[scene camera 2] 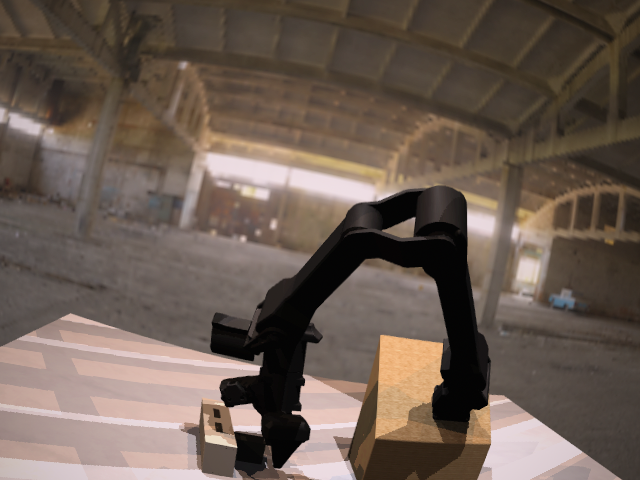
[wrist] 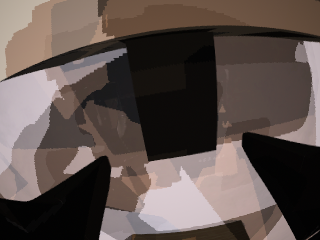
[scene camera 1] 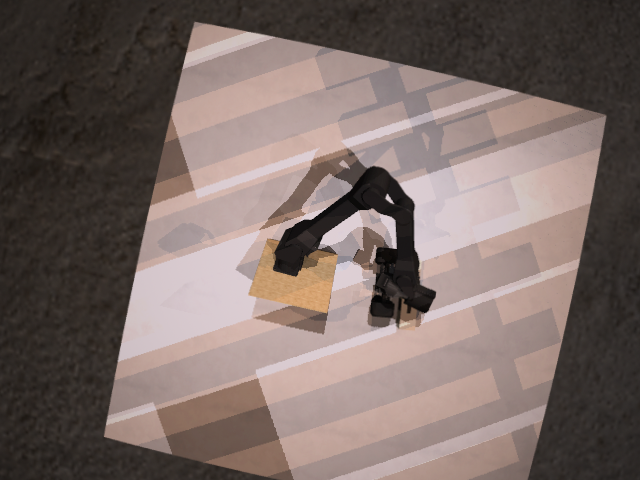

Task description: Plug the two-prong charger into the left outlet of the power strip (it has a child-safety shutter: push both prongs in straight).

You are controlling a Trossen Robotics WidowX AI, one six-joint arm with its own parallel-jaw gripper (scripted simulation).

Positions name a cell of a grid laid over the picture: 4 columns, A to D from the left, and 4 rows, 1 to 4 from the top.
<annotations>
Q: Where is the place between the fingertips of my gripper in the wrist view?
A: At C3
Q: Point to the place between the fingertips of my gripper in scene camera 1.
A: C3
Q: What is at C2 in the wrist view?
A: A black charger.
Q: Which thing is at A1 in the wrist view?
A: A power strip.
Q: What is my gripper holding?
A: Nothing.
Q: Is my gripper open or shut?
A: Open.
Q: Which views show my gripper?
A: Scene camera 2, the wrist view and scene camera 1: all of them.
</annotations>
